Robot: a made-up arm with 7 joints.
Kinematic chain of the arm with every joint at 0, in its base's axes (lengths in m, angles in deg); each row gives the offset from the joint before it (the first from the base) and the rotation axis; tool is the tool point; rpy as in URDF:
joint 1: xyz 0 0 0.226 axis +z
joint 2: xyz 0 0 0 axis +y
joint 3: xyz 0 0 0.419 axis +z
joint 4: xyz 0.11 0 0 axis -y
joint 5: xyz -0.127 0 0.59 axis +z
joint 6: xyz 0 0 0 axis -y
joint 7: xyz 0.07 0 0 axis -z
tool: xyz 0 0 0 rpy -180 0 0
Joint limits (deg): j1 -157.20..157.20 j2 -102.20..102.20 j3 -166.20..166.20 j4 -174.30..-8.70 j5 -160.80..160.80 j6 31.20..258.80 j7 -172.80..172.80
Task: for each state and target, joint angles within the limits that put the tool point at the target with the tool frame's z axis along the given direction. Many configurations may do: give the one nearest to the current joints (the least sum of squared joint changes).
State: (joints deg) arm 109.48 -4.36 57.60 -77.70 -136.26 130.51 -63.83
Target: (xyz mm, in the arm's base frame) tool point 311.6 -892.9 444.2 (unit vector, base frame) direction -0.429 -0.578 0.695
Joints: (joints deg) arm 153.44 -44.46 114.33 -81.32 -112.71 117.72 -63.83
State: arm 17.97 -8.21 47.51 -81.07 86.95 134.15 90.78
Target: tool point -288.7 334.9 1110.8 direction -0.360 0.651 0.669
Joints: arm 26.50 -35.86 50.35 -62.29 122.32 166.85 90.78
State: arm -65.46 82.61 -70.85 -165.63 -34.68 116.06 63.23
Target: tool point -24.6 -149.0 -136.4 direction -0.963 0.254 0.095
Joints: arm -34.02 45.46 -29.52 -173.78 -50.35 123.28 63.23
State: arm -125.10 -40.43 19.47 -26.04 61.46 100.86 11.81
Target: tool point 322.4 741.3 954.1 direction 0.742 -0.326 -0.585
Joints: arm -108.10 -50.86 36.61 -8.78 76.04 66.30 11.81
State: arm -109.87 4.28 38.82 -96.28 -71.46 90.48 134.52
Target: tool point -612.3 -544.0 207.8 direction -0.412 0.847 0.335
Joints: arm -137.00 22.40 0.85 -111.86 -92.69 63.63 134.52
